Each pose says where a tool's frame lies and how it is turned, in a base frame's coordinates. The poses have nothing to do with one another.
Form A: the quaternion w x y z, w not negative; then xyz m.
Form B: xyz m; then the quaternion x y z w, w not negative. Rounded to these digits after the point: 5 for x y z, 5 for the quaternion.
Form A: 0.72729 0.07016 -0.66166 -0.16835 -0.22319 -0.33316 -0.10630
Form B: -0.22319 -0.33316 -0.10630 0.07016 -0.66166 -0.16835 0.72729
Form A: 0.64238 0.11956 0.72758 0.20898 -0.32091 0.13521 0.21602
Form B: -0.32091 0.13521 0.21602 0.11956 0.72758 0.20898 0.64238
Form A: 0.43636 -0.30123 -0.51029 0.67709 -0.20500 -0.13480 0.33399
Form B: -0.20500 -0.13480 0.33399 -0.30123 -0.51029 0.67709 0.43636
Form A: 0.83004 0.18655 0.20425 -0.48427 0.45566 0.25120 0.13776
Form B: 0.45566 0.25120 0.13776 0.18655 0.20425 -0.48427 0.83004
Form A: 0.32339 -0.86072 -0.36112 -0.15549 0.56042 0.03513 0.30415
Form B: 0.56042 0.03513 0.30415 -0.86072 -0.36112 -0.15549 0.32339
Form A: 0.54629 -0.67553 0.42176 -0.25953 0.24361 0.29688 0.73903
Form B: 0.24361 0.29688 0.73903 -0.67553 0.42176 -0.25953 0.54629
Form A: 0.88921 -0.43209 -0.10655 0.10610 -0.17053 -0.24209 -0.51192
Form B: -0.17053 -0.24209 -0.51192 -0.43209 -0.10655 0.10610 0.88921
